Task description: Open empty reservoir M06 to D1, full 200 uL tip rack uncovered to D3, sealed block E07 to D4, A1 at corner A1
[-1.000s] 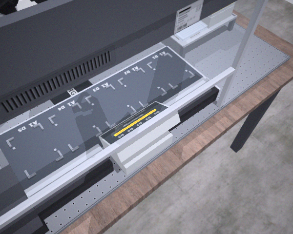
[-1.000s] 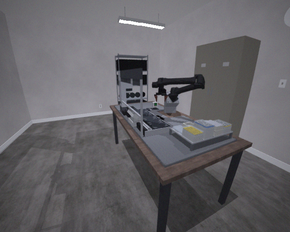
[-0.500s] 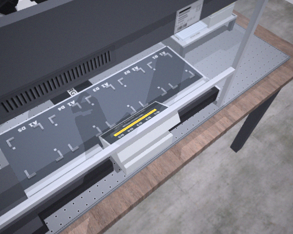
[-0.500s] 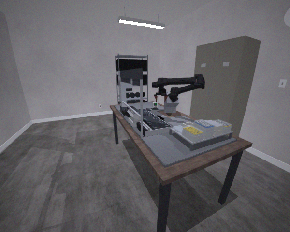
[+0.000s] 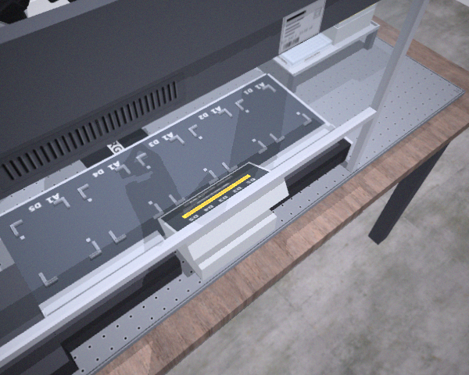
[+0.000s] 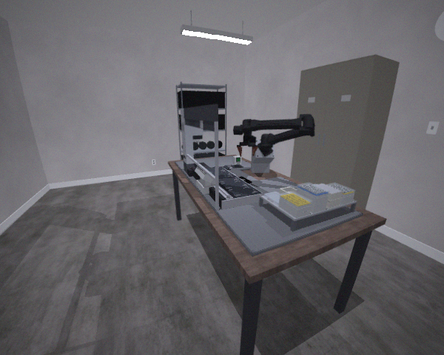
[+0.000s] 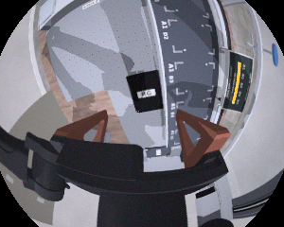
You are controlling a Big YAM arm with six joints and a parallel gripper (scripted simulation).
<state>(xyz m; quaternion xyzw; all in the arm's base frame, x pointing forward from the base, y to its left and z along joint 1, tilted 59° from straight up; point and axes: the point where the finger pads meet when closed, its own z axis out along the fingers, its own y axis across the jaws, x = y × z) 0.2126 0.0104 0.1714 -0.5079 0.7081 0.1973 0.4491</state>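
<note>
Now: the white one-well reservoir 10 cm behind my hand, 42 cm to the left of it and 15 cm below it. Also, from my hand: clear flat plate (1 cm ahead, 43 cm to the left, 15 cm below); then upright post (32 cm ahead, 33 cm to the left, 2 cm above); then dark gantry (35 cm ahead, 2 cm to the right, 29 cm above).
</note>
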